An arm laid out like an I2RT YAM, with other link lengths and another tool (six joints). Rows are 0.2 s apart.
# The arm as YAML. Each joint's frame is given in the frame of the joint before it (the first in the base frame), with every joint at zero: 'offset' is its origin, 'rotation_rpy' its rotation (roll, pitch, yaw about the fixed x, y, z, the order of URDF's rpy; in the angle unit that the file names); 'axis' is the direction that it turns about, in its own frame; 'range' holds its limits. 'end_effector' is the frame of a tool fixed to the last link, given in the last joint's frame.
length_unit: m
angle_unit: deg
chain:
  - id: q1
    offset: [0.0, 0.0, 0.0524]
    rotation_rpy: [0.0, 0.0, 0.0]
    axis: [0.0, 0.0, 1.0]
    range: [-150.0, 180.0]
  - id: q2
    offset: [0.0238, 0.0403, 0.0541]
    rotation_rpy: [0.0, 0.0, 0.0]
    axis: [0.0, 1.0, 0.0]
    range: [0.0, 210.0]
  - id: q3
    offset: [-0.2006, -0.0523, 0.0]
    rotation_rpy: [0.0, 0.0, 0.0]
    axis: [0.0, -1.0, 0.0]
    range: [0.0, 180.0]
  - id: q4
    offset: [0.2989, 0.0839, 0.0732]
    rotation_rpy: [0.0, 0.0, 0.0]
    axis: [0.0, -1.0, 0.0]
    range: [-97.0, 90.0]
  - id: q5
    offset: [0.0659, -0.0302, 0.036]
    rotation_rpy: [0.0, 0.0, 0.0]
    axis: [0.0, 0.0, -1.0]
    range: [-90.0, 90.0]
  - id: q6
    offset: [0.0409, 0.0, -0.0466]
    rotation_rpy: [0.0, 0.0, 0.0]
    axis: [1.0, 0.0, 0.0]
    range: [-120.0, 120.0]
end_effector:
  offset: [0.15, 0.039, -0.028]
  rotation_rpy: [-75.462, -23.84, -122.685]
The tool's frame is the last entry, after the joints.
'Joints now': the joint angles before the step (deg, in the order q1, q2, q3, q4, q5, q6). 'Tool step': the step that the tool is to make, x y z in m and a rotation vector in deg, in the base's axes. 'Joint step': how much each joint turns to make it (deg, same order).
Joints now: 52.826 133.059 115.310 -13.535 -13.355 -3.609
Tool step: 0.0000 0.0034 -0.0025 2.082 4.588 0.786
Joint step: -1.060 2.297 2.028 -0.001 -4.132 3.342
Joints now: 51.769 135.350 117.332 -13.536 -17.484 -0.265
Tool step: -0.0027 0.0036 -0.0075 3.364 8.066 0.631
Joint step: -1.403 2.883 1.028 1.681 -6.137 6.486
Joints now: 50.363 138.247 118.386 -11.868 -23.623 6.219
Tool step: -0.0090 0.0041 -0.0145 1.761 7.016 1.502
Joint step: -0.524 3.517 1.317 1.230 -5.188 4.936
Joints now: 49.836 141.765 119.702 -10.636 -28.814 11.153
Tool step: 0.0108 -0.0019 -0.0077 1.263 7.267 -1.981
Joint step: -1.676 3.434 2.471 0.352 -3.183 6.331
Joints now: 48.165 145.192 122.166 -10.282 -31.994 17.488
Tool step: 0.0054 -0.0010 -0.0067 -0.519 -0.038 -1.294
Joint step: -0.176 0.463 -0.221 0.509 1.140 0.354
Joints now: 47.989 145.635 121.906 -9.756 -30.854 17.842
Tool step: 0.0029 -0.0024 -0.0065 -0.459 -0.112 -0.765
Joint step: -0.178 -0.105 -1.078 0.707 0.705 -0.001
